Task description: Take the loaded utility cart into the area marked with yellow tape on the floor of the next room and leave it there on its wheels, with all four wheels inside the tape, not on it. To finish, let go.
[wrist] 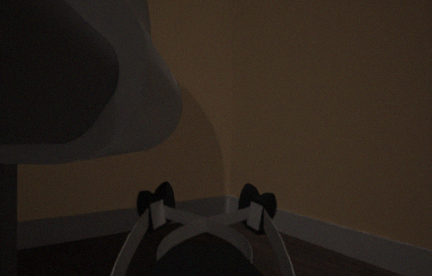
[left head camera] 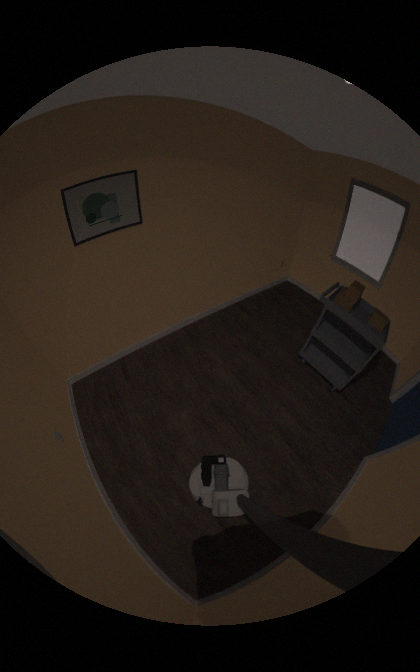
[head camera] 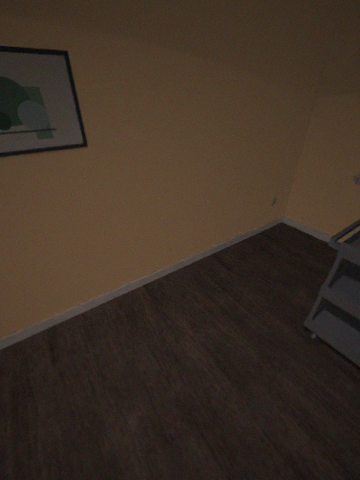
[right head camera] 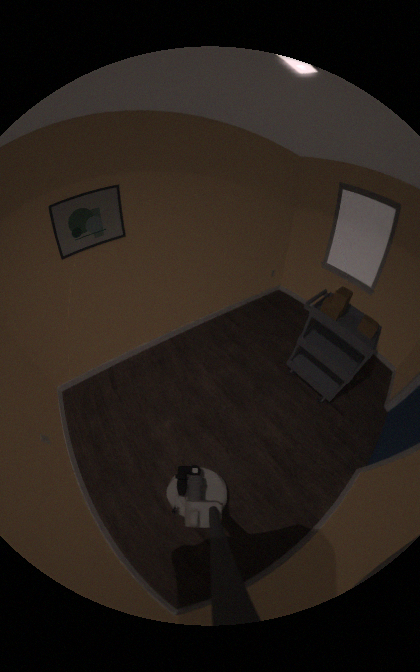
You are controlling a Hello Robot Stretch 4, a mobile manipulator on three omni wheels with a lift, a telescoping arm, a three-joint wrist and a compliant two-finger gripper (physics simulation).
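Frame: origin at the robot's base, x ahead, y left, z up, level; metres.
Seen in the pictures: gripper, fingertip midpoint: [wrist: 207, 199].
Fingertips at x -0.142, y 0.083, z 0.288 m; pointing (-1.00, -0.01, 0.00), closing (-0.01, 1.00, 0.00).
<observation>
A point is followed by its place in that frame.
The grey utility cart [head camera: 345, 292] @[x 1.142, y -1.050, z 0.445 m] [left head camera: 341, 337] [right head camera: 332, 345] stands upright on its wheels near the far wall, at the right of the head views. It has three shelves and a handle at its left end. Brown boxes stand on its top shelf, one [left head camera: 351, 296] [right head camera: 337, 303] near the handle and one [left head camera: 378, 320] [right head camera: 368, 326] near the other end. My gripper [wrist: 207, 199] @[x -0.142, y 0.083, z 0.288 m] is open and empty in the wrist view, facing a wall corner, far from the cart. The yellow tape does not show in these views.
My round white base [left head camera: 197, 482] [right head camera: 215, 482] stands on the dark wood floor [head camera: 165, 390] @[x 0.743, y 0.110, z -0.027 m]. A blue floor [left head camera: 402, 425] [right head camera: 400, 435] shows through an opening at the right. A window [left head camera: 371, 232] [right head camera: 362, 235] is above the cart. A framed picture [head camera: 30, 100] @[x 1.378, y 0.768, z 1.505 m] hangs on the wall.
</observation>
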